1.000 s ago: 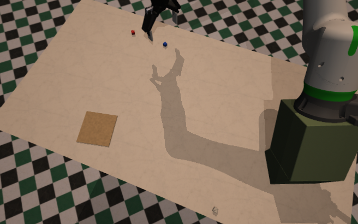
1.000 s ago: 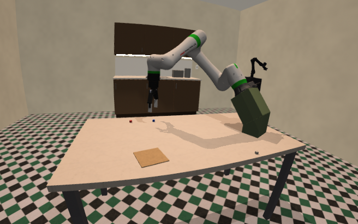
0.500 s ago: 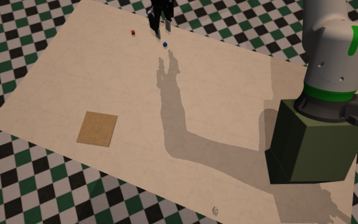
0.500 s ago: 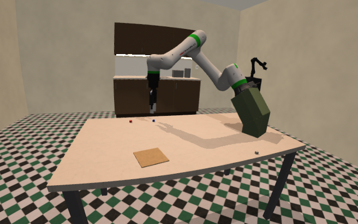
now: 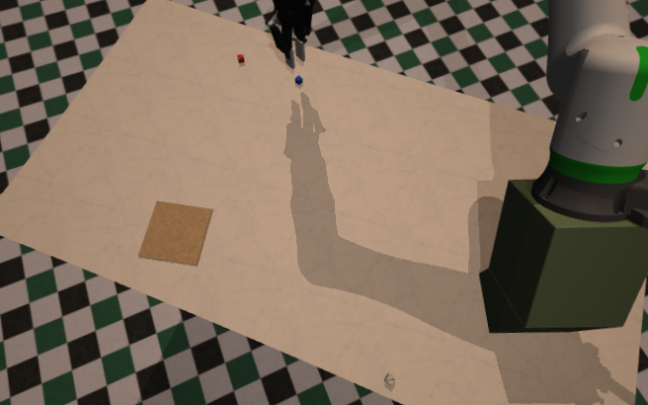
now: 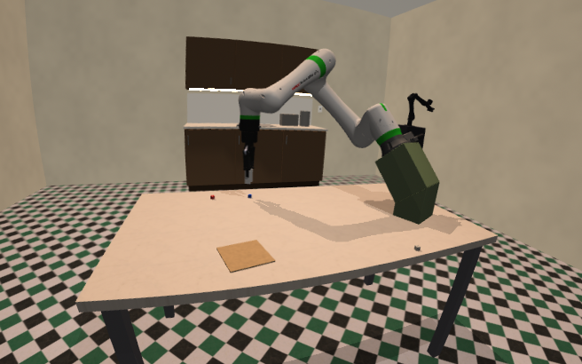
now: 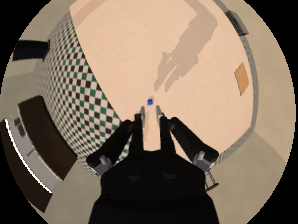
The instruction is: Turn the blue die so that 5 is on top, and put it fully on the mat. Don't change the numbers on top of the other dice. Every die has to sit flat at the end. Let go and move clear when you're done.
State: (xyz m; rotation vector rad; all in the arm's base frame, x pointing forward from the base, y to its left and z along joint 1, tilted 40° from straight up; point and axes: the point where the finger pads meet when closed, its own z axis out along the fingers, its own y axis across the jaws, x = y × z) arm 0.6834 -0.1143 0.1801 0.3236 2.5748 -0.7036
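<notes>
Right now my hand is 10 cm above the blue die and 1 cm past it. Also, from my hand: red die 18 cm ahead, 10 cm below, 1 cm to the left; then brown mat 52 cm to the left, 11 cm below, 6 cm ahead; then white die 60 cm to the left, 53 cm behind, 10 cm below.
</notes>
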